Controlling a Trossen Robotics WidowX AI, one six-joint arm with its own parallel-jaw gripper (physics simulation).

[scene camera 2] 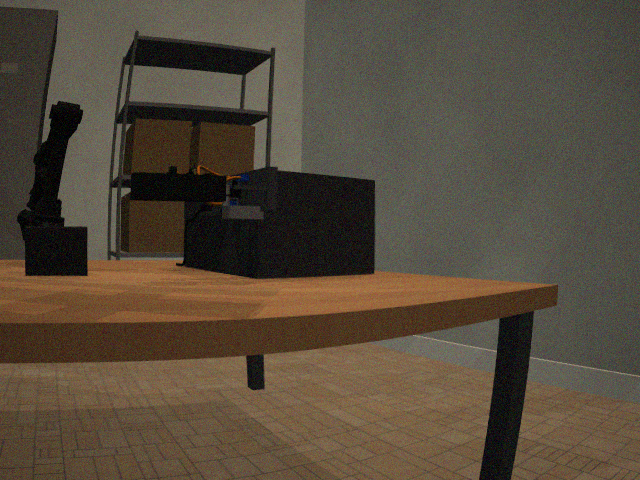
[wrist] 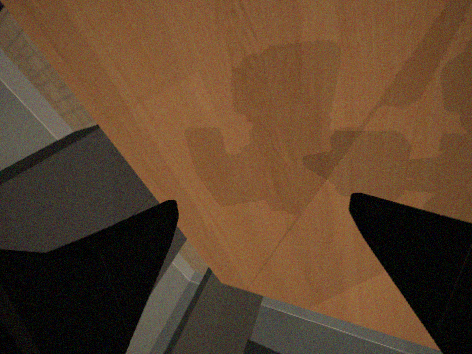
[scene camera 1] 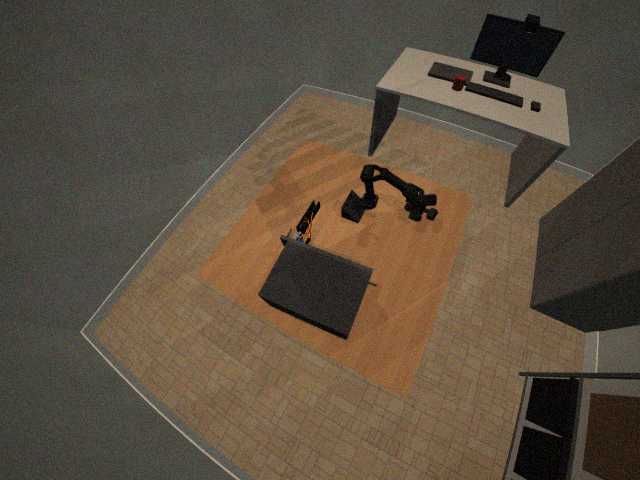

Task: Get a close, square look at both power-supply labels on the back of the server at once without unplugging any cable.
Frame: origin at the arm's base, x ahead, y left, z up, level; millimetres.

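Seen in the pictures: gripper, between the fingertips: (wrist: 261,204) (scene camera 1: 424,216); arm's base, origin of its link: (scene camera 2: 47,250) (scene camera 1: 357,204).
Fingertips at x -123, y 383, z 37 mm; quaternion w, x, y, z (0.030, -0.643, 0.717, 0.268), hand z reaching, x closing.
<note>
Offsets run from my fingertips to a thing's top centre. "*": to the spot under its first point.
The dark server box (scene camera 1: 317,286) (scene camera 2: 325,227) sits on the wooden table (scene camera 1: 403,330) (scene camera 2: 454,307). A long black part @(* 119 mm up, 444 mm ahead, 501 mm right) (scene camera 1: 308,217) (scene camera 2: 178,187) sticks out behind its back face. Orange cables @(* 143 mm up, 482 mm ahead, 463 mm right) (scene camera 1: 309,223) (scene camera 2: 208,170) and small blue connectors @(* 51 mm up, 548 mm ahead, 492 mm right) (scene camera 1: 299,238) (scene camera 2: 244,177) show between this part and the server. Neither power-supply label can be made out in these views, and the server does not show in the wrist view. My gripper (scene camera 1: 423,213) (wrist: 261,204) is open and empty, above the table on the side away from the server's cables.
A white desk (scene camera 1: 429,105) with a monitor (scene camera 1: 516,45) and a red cup (scene camera 1: 458,82) stands beyond the arm. A tall grey cabinet (scene camera 1: 589,232) (scene camera 2: 23,129) stands beside the table. A shelf rack (scene camera 2: 199,111) holds cardboard boxes (scene camera 2: 162,144). Arm shadows fall on the table.
</note>
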